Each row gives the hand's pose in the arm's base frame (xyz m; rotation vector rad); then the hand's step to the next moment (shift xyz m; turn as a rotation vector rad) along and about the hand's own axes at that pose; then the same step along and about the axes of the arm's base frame.
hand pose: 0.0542 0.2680 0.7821 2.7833 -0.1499 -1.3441
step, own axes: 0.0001 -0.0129 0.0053 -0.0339 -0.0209 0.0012
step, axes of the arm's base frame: -0.0032 0.0128 -0.0045 -0.0205 0.0244 0.0239
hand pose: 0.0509 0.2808 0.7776 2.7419 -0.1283 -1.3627
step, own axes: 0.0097 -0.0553 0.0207 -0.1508 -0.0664 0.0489
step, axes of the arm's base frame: -0.0084 0.0532 -0.0260 -0.1270 0.0809 0.0828
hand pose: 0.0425 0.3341 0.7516 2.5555 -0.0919 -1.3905
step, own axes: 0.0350 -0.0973 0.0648 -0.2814 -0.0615 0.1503
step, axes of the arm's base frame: -0.0402 0.0777 -0.0851 -0.2830 0.0802 0.1381
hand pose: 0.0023 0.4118 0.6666 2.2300 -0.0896 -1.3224
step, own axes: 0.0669 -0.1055 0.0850 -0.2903 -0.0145 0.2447
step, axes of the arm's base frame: -0.0582 0.0332 -0.1354 -0.3560 0.0039 0.1326
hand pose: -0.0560 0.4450 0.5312 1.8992 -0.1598 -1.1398
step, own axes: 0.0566 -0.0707 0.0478 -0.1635 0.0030 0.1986
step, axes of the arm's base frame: -0.0261 -0.0162 -0.0977 -0.2434 -0.0423 0.0718
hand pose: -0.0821 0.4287 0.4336 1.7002 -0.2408 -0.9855
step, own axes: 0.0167 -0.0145 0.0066 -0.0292 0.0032 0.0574
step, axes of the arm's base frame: 0.0014 -0.0092 -0.0211 -0.0582 -0.0240 0.0140
